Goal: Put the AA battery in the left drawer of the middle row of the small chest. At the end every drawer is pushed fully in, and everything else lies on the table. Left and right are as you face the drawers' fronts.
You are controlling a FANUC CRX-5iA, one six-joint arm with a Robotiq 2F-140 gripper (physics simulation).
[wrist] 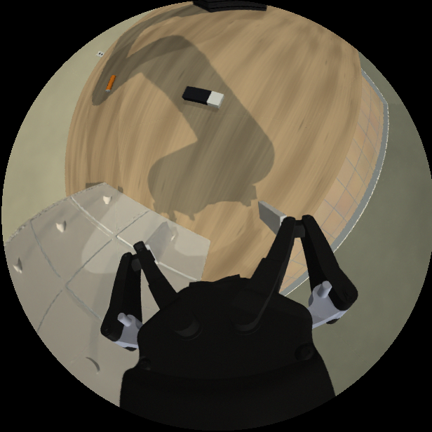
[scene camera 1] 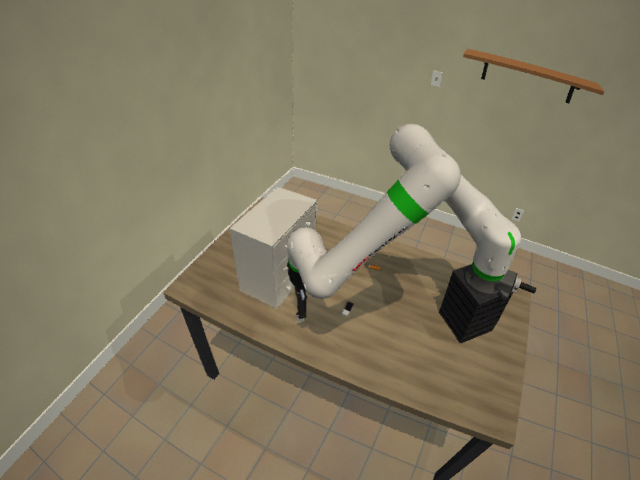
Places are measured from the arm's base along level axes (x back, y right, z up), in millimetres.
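Pixels of known places: gripper, fingertip midpoint: [scene camera 1: 296, 304]; arm's base, origin of the base link: [scene camera 1: 484, 279].
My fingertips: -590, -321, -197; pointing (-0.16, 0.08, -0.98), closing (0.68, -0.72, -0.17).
For each thing: its top centre in the pictures, then the offset to it from my fingertips, as dx, dy, dz. Level surfaces: height alone.
- orange AA battery, middle of its top: [scene camera 1: 374, 266] +142, +392, -41
- small white chest, middle of its top: [scene camera 1: 275, 213] -178, +118, +279
- white block, middle of its top: [scene camera 1: 347, 308] +157, +123, -42
- wooden table, its level: dz -55
The orange AA battery [scene camera 1: 374, 267] [wrist: 111, 83] lies on the table, away from the chest. The small white chest [scene camera 1: 255, 263] [wrist: 45, 280] stands on the table; the drawer fronts that show look flush, with small pale knobs. The arm hides part of the fronts in the scene view, and the gripper covers part of them in the wrist view. My gripper [scene camera 1: 300, 304] [wrist: 213, 219] is open and empty, pointing down close in front of the chest. In the wrist view its left finger overlaps the drawer fronts, and its right finger is seen against the table.
A black and white block [scene camera 1: 347, 308] [wrist: 202, 97] lies on the wooden table [scene camera 1: 413, 356] [wrist: 310, 90], between the chest and the robot's black base [scene camera 1: 473, 310] [wrist: 230, 6]. Walls stand behind the chest. A wooden shelf [scene camera 1: 532, 69] hangs high on the wall.
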